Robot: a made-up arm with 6 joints.
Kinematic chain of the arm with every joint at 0, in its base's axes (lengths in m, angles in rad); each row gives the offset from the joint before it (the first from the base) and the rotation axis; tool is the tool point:
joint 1: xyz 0 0 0.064 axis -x
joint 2: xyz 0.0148 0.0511 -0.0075 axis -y
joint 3: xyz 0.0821 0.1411 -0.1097 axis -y
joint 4: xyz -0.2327 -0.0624 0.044 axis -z
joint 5: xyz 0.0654 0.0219 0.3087 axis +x
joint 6: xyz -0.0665 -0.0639 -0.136 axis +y
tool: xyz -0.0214 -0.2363 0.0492
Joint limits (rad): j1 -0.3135..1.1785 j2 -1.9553..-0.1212 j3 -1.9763..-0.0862 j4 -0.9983..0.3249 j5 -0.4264..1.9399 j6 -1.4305..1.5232
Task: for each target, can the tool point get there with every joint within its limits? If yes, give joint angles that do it. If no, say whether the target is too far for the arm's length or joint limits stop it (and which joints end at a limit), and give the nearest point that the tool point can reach.
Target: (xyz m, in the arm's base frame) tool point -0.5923 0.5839 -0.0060
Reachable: no: joint limits stop it (at a limit: joint 2, joint 3, joint 5, joint 6) | nearest point -0.3193 0.3235 0.0252 | short by 0.379 m
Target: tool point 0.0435 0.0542 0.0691
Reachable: yes | joints 0.8132 -1.0237 -0.6047 -0.6162 0.8684 0.1647
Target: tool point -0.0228 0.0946 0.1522
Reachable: yes | joints 1.0393 -0.6981 -0.4113 -0.0659 0.6685 -0.2323
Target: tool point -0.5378 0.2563 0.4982
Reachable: no: joint limits stop it (at a limit: joint 1, joint 3, joint 5, joint 6) | nearest point -0.3167 0.1778 0.3291 | short by 0.289 m
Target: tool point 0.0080 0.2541 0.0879
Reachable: yes | joints 0.4489 -1.0687 -0.5022 -0.2895 1.5365 0.3416
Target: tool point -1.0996 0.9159 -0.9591
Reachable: no: too far | nearest point -0.3334 0.1169 -0.3160 | short by 1.280 m
